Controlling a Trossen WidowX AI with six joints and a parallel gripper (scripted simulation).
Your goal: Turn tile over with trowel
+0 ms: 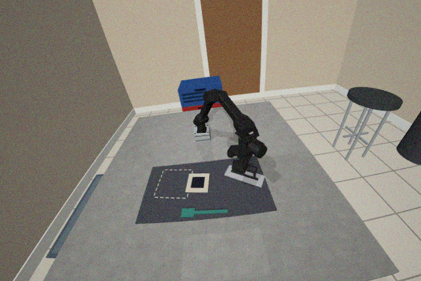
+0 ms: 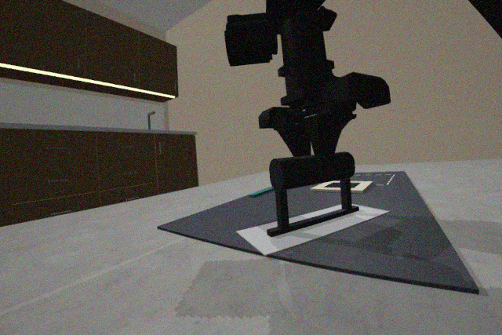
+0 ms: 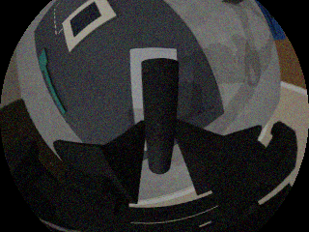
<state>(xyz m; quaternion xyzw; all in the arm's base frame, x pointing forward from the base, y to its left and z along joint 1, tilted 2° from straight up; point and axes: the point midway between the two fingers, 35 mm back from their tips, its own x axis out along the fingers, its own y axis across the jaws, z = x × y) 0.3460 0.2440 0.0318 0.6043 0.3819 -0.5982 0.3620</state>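
Right now my gripper tip is 5 cm short of the dark mat, 21 cm to the left of it and 8 cm above it. Round my gripper tip: teal trowel: 19 cm ahead, 23 cm to the right, 6 cm below; grey plate tool: 1 cm behind, 2 cm to the right, 3 cm below; cream tile: 3 cm ahead, 25 cm to the right, 6 cm below.
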